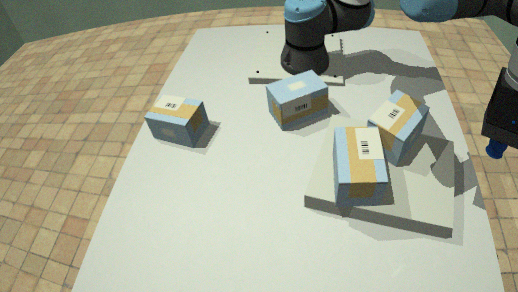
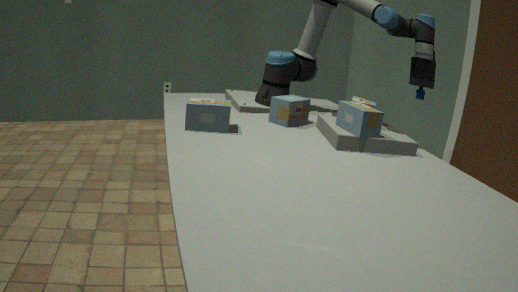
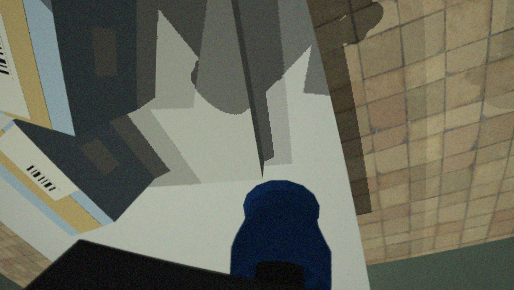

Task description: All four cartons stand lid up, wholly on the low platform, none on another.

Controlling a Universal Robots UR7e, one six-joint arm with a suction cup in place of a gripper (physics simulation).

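Frame: origin at the arm's base, x ahead, y left, z up, level; metres.
Where they show: hand, its tool point: (image 1: 494, 151) (image 2: 419, 98) (image 3: 280, 211); arm's base, origin of its link: (image 1: 304, 62).
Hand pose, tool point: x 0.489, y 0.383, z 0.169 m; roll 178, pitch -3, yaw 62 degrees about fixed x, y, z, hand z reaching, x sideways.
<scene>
Each offset is from my tool point to the top centre of the thing. Level surfaces: height alone.
The front carton @(0.039 m back, 0.255 m right, 0.061 m down) (image 1: 360, 160) (image 2: 357, 120) (image 3: 45, 55) is lid up on the low platform @(0.075 m back, 0.177 m right, 0.145 m down) (image 1: 320, 189) (image 2: 395, 146) (image 3: 215, 150), its near end at the front edge. The back carton @(0.154 m back, 0.155 m right, 0.061 m down) (image 1: 400, 122) (image 2: 363, 101) (image 3: 40, 175) is lid up close behind it, near the back edge; any overhang is hidden. The left carton @(0.205 m back, 0.705 m right, 0.109 m down) (image 1: 175, 120) (image 2: 207, 117) is lid up on the table. The middle carton @(0.283 m back, 0.393 m right, 0.101 m down) (image 1: 297, 100) (image 2: 289, 111) lies on its side on the table, tape and barcode facing sideways. My suction gripper (image 1: 495, 149) (image 2: 420, 94) (image 3: 281, 200) is open, holding nothing, raised right of the platform.
The arm's base (image 1: 305, 55) (image 2: 274, 80) stands at the back of the white table @(0.192 m down) (image 1: 200, 215) (image 2: 300, 200), behind the middle carton. The table's right edge runs close beside the platform, with tiled floor (image 3: 425, 125) beyond it.
</scene>
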